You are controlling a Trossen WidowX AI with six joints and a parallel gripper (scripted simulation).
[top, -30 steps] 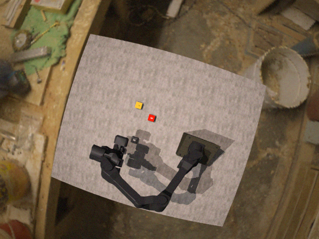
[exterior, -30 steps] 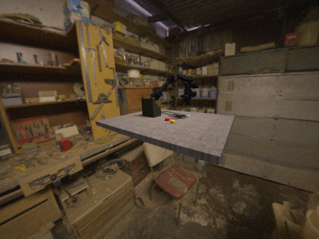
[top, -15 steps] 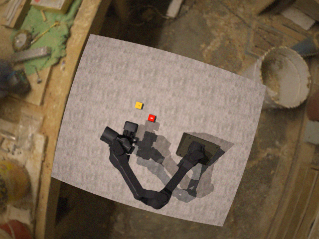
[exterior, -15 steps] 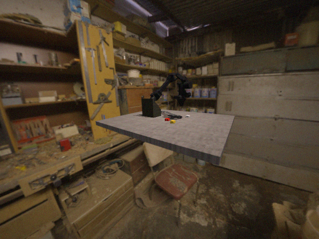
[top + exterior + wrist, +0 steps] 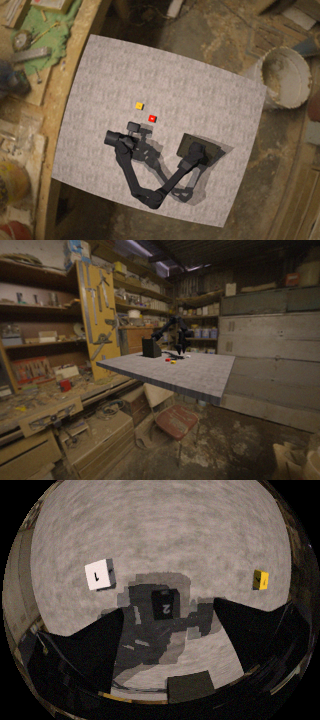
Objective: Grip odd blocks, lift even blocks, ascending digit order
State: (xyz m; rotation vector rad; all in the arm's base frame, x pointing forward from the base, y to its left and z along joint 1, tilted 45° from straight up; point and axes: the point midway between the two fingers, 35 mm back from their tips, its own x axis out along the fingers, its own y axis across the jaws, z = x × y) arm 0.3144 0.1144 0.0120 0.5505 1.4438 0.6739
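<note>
Right now the dark block is 1 cm behind my gripper tip and 3 cm below it. The rest, counted from my gripper tip: white block (3 cm ahead, 8 cm to the left, 3 cm below); red block (6 cm behind, 14 cm to the right, 3 cm below); yellow block (3 cm ahead, 18 cm to the right, 3 cm below).
</note>
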